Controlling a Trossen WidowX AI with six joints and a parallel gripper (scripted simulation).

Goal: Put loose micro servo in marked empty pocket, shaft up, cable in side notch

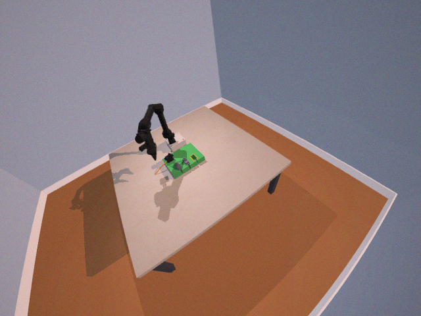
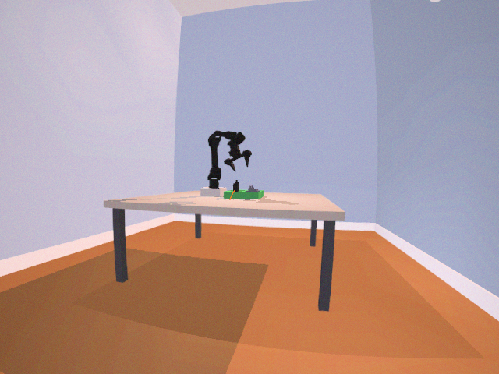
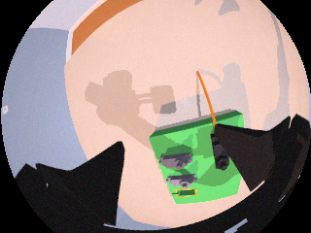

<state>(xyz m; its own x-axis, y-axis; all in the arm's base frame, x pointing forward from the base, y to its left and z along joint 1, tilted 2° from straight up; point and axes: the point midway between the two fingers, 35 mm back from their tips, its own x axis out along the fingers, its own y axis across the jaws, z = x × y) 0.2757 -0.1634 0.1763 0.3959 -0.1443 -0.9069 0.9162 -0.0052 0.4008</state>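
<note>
Right now the green deck is 8 cm behind my gripper tip, 18 cm to the left of it and 17 cm below it.
</note>
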